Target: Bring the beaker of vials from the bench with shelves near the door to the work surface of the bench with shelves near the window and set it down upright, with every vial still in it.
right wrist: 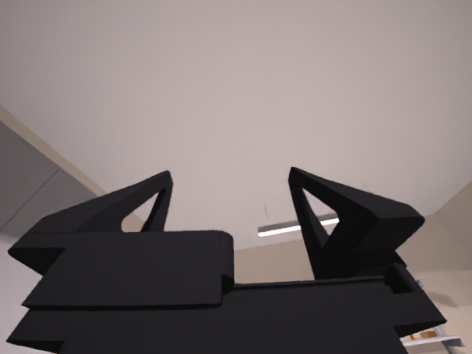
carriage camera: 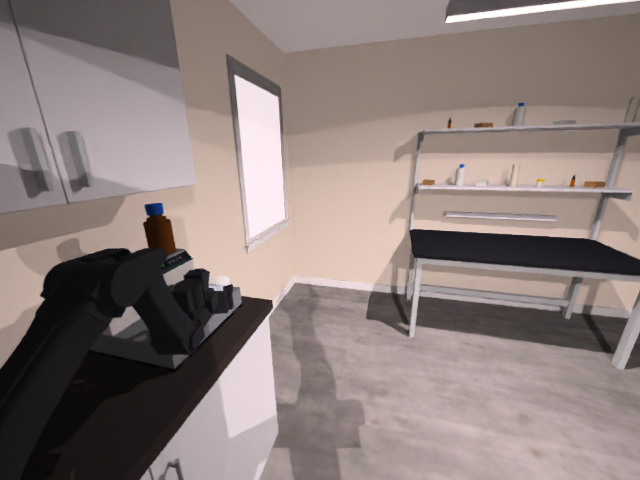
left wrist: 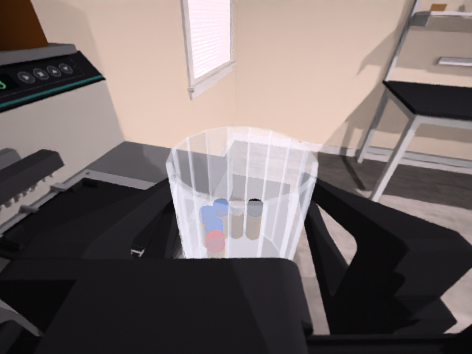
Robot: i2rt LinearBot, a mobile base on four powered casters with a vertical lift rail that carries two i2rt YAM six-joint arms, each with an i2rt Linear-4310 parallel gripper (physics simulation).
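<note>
A clear beaker (carriage camera: 221, 281) (left wrist: 242, 185) is between the fingers of my left gripper (carriage camera: 216, 290) (left wrist: 240, 182), which is shut on it. The beaker is upright. Several vials stand inside, with blue caps (left wrist: 220, 206), a red cap (left wrist: 215, 240), a whitish cap (left wrist: 236, 206) and a dark cap (left wrist: 255, 207). My left gripper is by the machine on the counter at the left of the carriage view. A bench with a black work surface (carriage camera: 496, 250) (left wrist: 440, 100) and shelves stands at the right, beyond the window. My right gripper (right wrist: 230, 175) is open and empty, pointing toward the ceiling.
A dark countertop (carriage camera: 206, 372) runs along the left, bearing a grey machine (carriage camera: 178, 268) (left wrist: 90, 120) with a brown bottle (carriage camera: 160, 235) on top. Wall cabinets (carriage camera: 124, 103) hang above. The window (carriage camera: 261, 160) (left wrist: 210, 40) is on the left wall. Grey floor (carriage camera: 361, 372) lies between counter and bench.
</note>
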